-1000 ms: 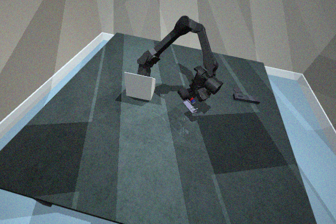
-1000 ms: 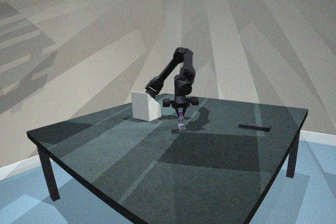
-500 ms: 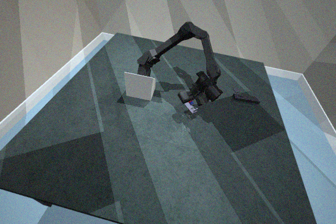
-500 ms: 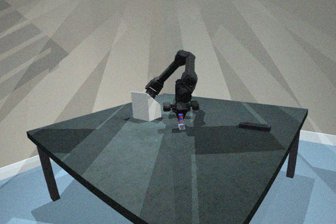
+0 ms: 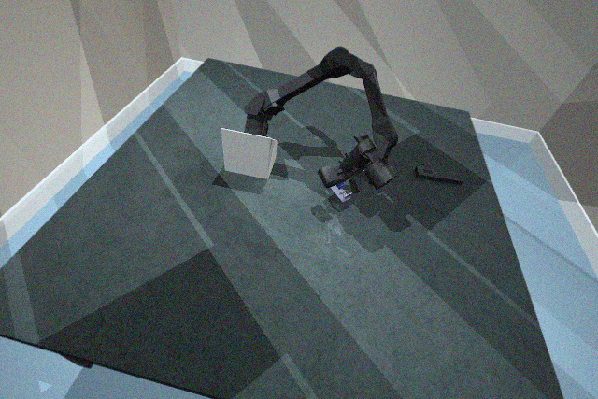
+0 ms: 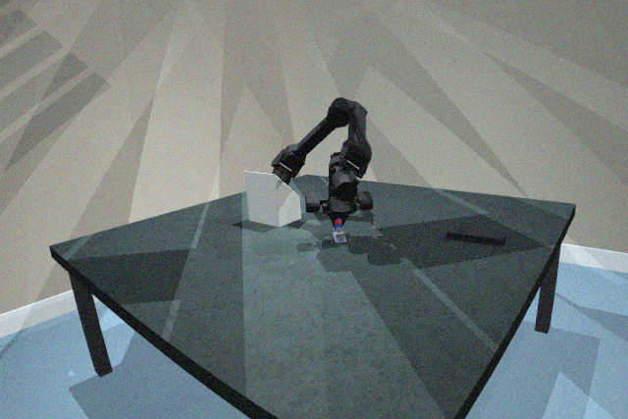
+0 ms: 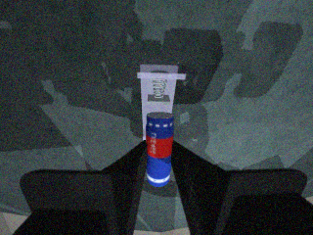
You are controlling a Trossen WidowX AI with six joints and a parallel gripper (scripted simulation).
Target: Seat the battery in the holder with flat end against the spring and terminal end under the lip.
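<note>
The spring is 4 cm to the right of my gripper tip, 3 cm ahead of it and 2 cm below it. Also, from my gripper tip: battery 1 cm above.
</note>
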